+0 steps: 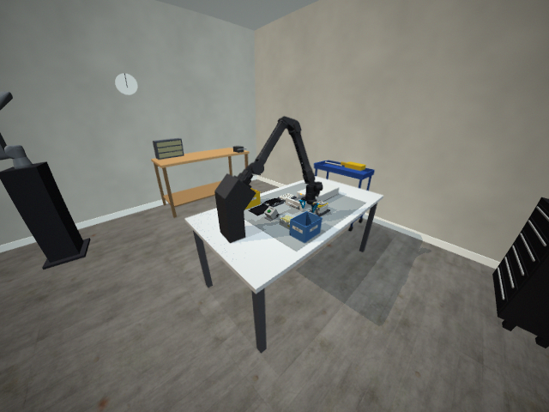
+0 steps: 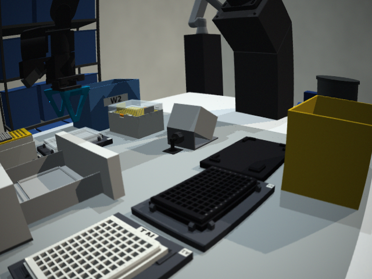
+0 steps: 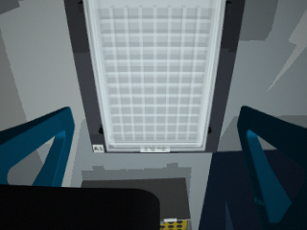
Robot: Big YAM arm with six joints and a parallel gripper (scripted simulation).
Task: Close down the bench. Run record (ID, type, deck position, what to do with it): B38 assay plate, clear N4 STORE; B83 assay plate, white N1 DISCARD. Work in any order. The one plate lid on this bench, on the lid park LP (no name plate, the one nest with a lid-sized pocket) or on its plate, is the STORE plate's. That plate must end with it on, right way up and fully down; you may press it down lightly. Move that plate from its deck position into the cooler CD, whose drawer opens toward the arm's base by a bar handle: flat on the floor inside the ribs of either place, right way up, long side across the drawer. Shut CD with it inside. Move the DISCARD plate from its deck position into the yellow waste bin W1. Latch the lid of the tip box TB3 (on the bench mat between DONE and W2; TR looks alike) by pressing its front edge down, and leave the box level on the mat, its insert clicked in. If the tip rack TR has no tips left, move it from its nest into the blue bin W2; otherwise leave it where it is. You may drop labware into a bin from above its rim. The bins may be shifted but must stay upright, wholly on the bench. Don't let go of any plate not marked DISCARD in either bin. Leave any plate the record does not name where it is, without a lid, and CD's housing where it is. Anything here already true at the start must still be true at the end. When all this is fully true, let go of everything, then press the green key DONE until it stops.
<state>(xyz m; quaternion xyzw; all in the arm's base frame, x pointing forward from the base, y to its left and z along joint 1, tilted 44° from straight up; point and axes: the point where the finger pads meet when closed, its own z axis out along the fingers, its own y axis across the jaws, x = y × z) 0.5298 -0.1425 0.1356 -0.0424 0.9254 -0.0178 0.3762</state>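
Now: hand 50 mm above the clear plate lid. Round my hand: tip box lid (180 mm behind, 20 mm below, 10 mm to the left); then tip rack TR (160 mm ahead, 20 mm to the left, 20 mm below); then clear plate (60 mm below).
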